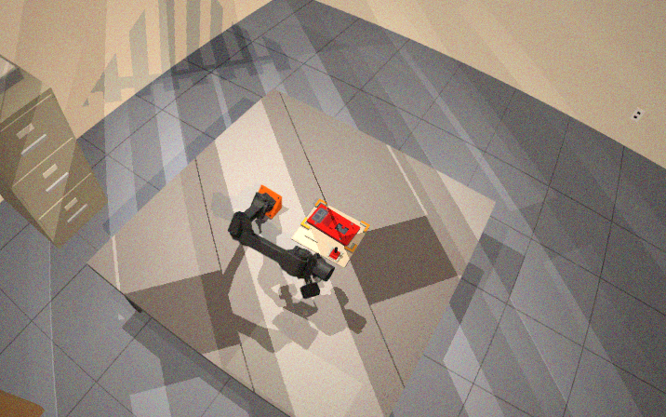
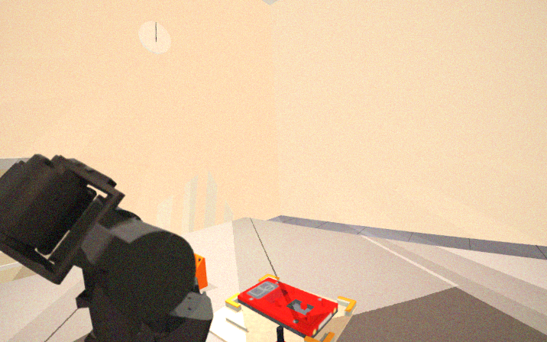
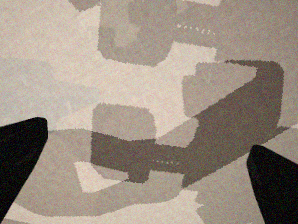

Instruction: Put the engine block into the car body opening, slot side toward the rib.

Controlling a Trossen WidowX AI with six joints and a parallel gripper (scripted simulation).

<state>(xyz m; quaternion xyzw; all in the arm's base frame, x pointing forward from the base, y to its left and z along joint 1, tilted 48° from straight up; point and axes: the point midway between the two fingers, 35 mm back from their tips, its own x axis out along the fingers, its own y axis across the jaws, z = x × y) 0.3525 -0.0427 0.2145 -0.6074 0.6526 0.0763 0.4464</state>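
The engine block lies 9 cm to the left of my gripper tip, 6 cm below it and 1 cm behind it.
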